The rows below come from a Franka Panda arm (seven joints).
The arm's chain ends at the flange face. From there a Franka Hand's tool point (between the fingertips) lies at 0.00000 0.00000 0.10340 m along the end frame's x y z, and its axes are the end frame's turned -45 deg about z.
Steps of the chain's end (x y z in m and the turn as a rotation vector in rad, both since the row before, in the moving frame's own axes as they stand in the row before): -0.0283, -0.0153, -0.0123, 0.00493, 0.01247, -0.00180; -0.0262, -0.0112, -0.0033, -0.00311, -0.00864, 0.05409; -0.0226, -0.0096, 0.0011, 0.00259, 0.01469, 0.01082; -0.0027, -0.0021, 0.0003, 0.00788, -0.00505, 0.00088; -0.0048, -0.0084, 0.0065, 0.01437, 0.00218, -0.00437; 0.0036, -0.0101, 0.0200, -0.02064, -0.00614, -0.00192; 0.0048, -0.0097, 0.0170, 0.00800, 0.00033, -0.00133; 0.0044, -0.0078, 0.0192, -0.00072, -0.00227, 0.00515; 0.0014, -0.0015, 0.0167, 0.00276, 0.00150, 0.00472
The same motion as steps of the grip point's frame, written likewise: -0.0079, -0.0303, -0.0123, -0.00533, 0.01230, -0.00180; -0.0115, -0.0269, -0.0033, 0.00391, -0.00831, 0.05409; -0.0079, -0.0219, 0.0011, -0.00856, 0.01222, 0.01082; -0.0002, -0.0043, 0.0003, 0.00914, 0.00200, 0.00088; 0.0038, -0.0102, 0.0065, 0.00862, 0.01170, -0.00437; 0.0077, -0.0035, 0.0200, -0.01025, -0.01894, -0.00192; 0.0109, -0.0040, 0.0170, 0.00542, 0.00589, -0.00133; 0.0084, -0.0025, 0.0192, 0.00110, -0.00211, 0.00515; 0.0024, -0.0002, 0.0167, 0.00089, 0.00301, 0.00472
